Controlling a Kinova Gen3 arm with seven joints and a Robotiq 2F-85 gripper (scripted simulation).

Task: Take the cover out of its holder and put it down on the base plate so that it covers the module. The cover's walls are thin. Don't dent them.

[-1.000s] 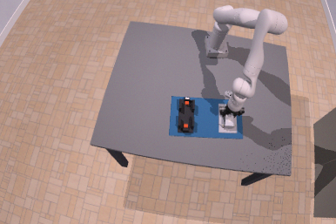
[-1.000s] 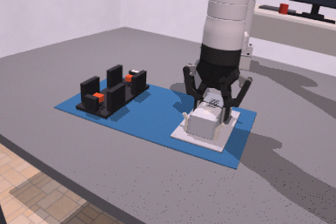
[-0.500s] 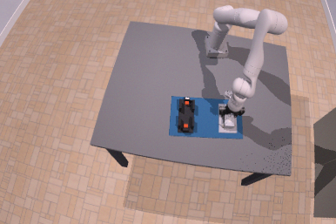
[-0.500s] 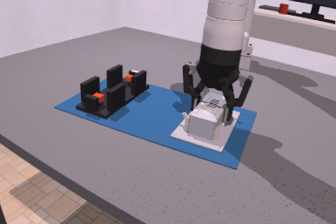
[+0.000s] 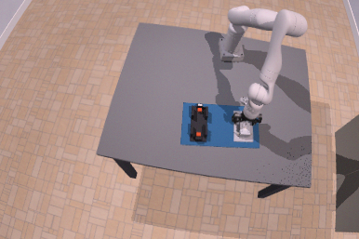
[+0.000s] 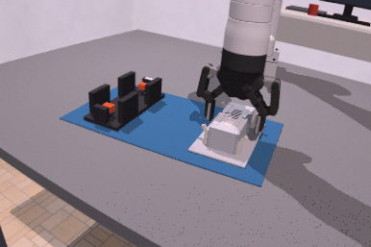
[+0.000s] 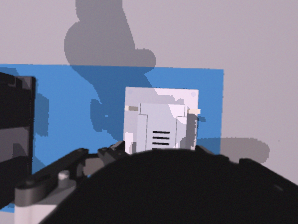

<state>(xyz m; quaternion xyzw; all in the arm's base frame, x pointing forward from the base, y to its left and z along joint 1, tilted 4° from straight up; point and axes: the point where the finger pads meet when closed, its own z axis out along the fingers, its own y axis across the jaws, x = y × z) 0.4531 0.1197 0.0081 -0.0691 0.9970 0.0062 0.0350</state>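
Now: hand 10 mm above the light grey cover.
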